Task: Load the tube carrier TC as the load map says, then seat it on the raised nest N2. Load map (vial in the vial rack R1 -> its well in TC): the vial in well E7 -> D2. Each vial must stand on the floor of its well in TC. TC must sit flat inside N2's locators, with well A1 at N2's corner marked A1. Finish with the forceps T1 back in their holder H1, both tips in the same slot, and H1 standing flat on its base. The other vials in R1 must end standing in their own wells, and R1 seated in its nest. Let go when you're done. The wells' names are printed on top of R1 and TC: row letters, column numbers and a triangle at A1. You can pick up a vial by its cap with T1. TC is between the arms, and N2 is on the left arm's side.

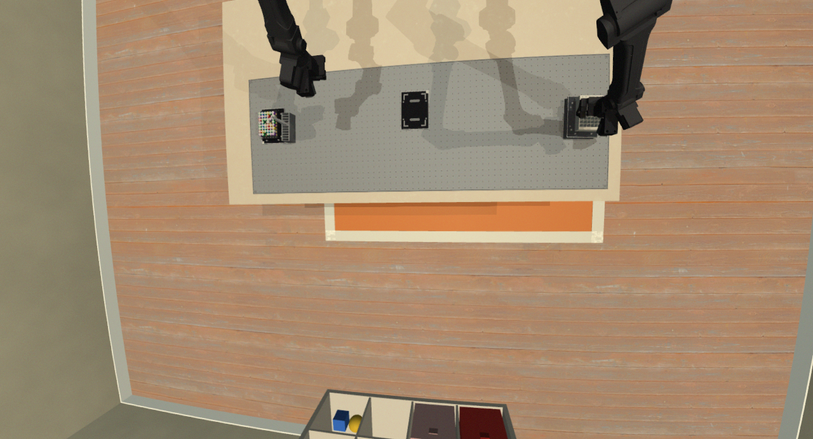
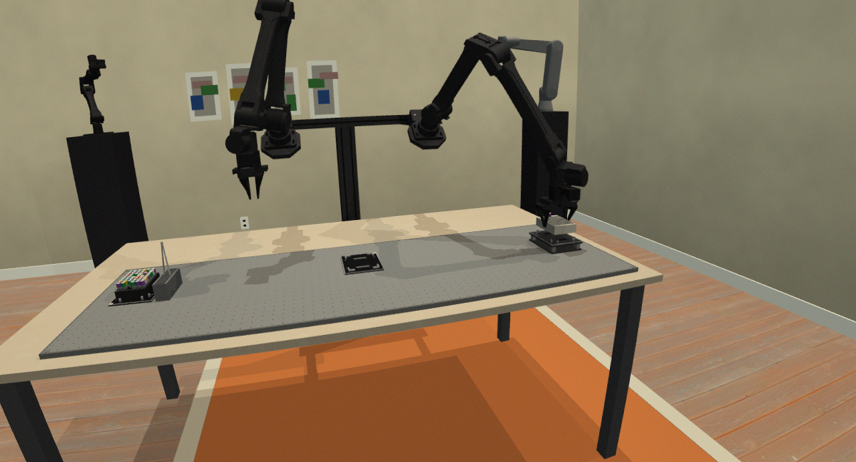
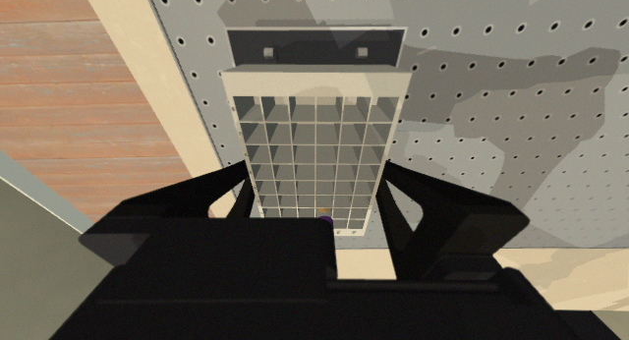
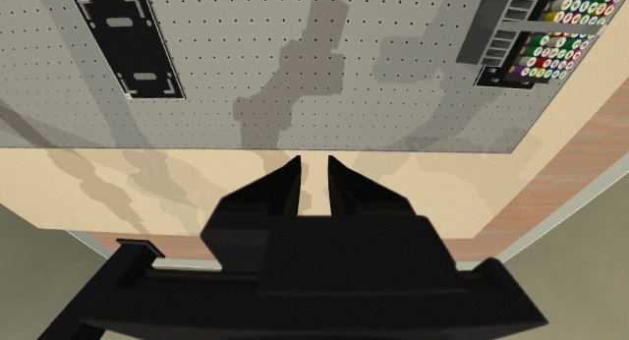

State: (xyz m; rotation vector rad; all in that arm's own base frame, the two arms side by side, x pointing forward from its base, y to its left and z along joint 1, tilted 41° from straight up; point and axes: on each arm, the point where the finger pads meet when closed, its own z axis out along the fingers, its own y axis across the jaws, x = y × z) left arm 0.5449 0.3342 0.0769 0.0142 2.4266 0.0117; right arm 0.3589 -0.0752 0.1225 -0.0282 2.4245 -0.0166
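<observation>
My left hand is 50 mm above the black raised nest N2. From my left hand the other things lie so: grey holder H1: 20 mm ahead, 1260 mm to the right, 60 mm below; white tube carrier TC: right at my left hand.
</observation>
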